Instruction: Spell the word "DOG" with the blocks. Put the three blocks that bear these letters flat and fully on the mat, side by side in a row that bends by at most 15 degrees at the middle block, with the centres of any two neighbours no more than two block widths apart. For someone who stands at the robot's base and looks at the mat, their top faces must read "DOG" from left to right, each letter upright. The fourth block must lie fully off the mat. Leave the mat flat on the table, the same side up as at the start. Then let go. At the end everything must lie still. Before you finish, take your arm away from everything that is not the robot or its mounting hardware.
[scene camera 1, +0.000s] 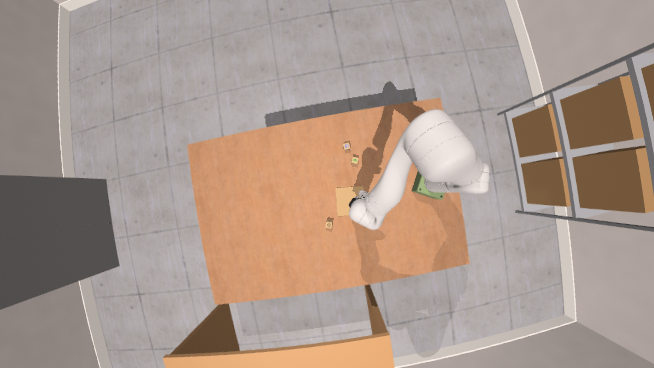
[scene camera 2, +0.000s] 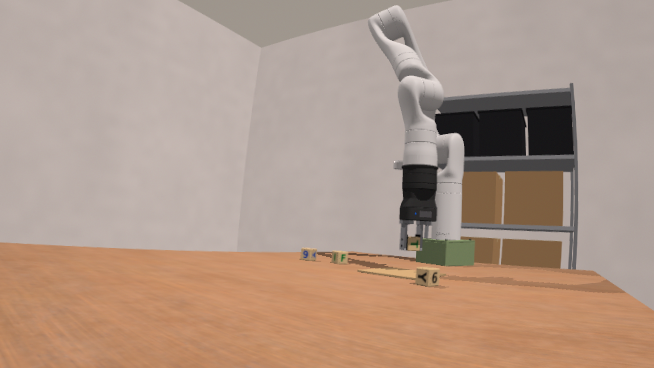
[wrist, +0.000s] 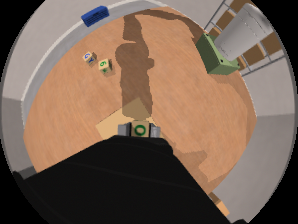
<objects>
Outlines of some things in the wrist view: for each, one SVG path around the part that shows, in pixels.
My gripper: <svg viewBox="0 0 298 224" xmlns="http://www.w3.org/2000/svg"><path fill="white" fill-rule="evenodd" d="M24 179L37 198L52 213L67 224L231 224L180 160L173 155L173 148L164 138L160 138L160 127L155 126L153 123L149 124L149 137L131 136L131 122L119 124L118 135L113 135L108 139L99 141L57 164Z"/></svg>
A tan mat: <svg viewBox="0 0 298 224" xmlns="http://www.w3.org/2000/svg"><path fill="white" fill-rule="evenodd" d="M139 97L95 125L103 140L113 135L118 135L118 124L125 124L133 120L145 120L157 126Z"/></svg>
</objects>
